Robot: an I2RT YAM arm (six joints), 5 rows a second.
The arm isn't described. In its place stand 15 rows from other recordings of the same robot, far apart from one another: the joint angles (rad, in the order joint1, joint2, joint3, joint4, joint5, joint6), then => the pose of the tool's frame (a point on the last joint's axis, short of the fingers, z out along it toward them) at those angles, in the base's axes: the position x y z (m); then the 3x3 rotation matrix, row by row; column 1 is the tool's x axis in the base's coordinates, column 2 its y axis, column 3 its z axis.
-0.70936 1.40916 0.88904 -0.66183 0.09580 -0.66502 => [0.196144 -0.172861 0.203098], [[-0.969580 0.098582 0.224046], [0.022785 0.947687 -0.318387], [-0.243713 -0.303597 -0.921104]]
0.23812 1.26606 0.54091 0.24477 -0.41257 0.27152 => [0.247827 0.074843 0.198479], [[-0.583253 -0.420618 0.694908], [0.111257 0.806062 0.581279], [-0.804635 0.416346 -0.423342]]
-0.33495 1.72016 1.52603 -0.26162 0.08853 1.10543 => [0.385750 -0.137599 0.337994], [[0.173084 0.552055 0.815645], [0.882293 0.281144 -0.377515], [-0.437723 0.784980 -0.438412]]
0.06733 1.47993 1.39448 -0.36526 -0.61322 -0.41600 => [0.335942 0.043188 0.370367], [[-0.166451 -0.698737 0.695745], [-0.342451 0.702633 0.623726], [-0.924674 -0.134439 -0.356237]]
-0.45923 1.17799 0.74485 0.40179 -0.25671 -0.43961 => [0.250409 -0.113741 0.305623], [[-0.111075 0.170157 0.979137], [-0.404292 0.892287 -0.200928], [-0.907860 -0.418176 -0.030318]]
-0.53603 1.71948 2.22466 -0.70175 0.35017 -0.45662 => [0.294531 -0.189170 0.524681], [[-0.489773 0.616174 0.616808], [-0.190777 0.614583 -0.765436], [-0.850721 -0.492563 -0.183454]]
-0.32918 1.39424 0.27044 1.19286 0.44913 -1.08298 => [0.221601 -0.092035 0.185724], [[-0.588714 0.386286 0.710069], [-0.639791 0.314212 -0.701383], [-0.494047 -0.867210 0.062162]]
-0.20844 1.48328 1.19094 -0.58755 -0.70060 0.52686 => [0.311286 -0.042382 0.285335], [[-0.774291 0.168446 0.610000], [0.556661 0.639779 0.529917], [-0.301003 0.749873 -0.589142]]
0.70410 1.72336 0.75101 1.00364 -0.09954 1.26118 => [0.269878 0.233855 0.209238], [[-0.678356 -0.242045 0.693720], [0.667288 0.192205 0.719572], [-0.307505 0.951037 0.031130]]
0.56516 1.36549 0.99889 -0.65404 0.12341 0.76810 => [0.233373 0.142807 0.246955], [[-0.849262 0.156993 0.504090], [0.277871 0.944745 0.173912], [-0.448934 0.287769 -0.845960]]
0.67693 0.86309 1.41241 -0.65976 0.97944 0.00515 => [0.111489 0.051678 0.482848], [[-0.084398 0.294413 0.951944], [-0.064139 0.951766 -0.300045], [-0.994366 -0.086380 -0.061444]]
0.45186 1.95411 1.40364 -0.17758 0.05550 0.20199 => [0.397332 0.190651 0.208431], [[-0.666451 -0.270512 0.694742], [-0.100806 0.955991 0.275534], [-0.738702 0.113596 -0.664391]]
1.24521 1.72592 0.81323 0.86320 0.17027 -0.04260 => [0.123123 0.345842 0.211800], [[0.021652 -0.879504 0.475399], [-0.067082 0.473161 0.878418], [-0.997512 -0.050910 -0.048754]]
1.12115 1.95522 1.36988 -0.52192 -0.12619 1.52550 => [0.172103 0.366912 0.175106], [[-0.934561 0.346820 0.079446], [0.343646 0.821970 0.454172], [0.092214 0.451753 -0.887365]]
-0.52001 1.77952 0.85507 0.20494 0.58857 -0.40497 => [0.292253 -0.190111 0.144047], [[-0.831242 0.487582 0.267022], [0.098337 0.601726 -0.792626], [-0.547144 -0.632606 -0.548127]]
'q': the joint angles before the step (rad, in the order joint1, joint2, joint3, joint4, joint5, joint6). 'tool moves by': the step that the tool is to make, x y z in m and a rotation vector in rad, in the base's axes. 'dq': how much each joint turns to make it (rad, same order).
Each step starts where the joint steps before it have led.
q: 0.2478 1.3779 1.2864 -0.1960 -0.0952 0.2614
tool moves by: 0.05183 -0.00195 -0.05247 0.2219 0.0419 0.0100
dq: -0.0502 0.1820 -0.0633 0.2850 -0.1179 0.2041
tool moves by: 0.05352 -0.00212 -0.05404 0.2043 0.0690 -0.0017
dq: -0.0364 0.2371 0.0360 0.2218 -0.0840 0.2059
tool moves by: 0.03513 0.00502 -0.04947 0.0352 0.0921 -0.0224
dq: -0.0009 0.1884 0.0760 0.0432 0.0080 0.0557
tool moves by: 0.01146 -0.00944 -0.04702 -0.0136 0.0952 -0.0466
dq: -0.0220 0.1073 -0.0020 0.0157 0.0229 0.0093
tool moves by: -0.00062 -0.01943 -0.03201 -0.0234 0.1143 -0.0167
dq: -0.0423 0.0485 -0.0146 -0.0588 -0.0187 -0.0208
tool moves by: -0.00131 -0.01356 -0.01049 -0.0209 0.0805 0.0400
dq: -0.0327 0.0145 0.0159 -0.0997 -0.0539 -0.0534
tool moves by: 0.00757 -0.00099 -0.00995 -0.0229 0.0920 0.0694
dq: -0.0065 0.0512 0.0850 -0.1501 -0.0489 -0.0649
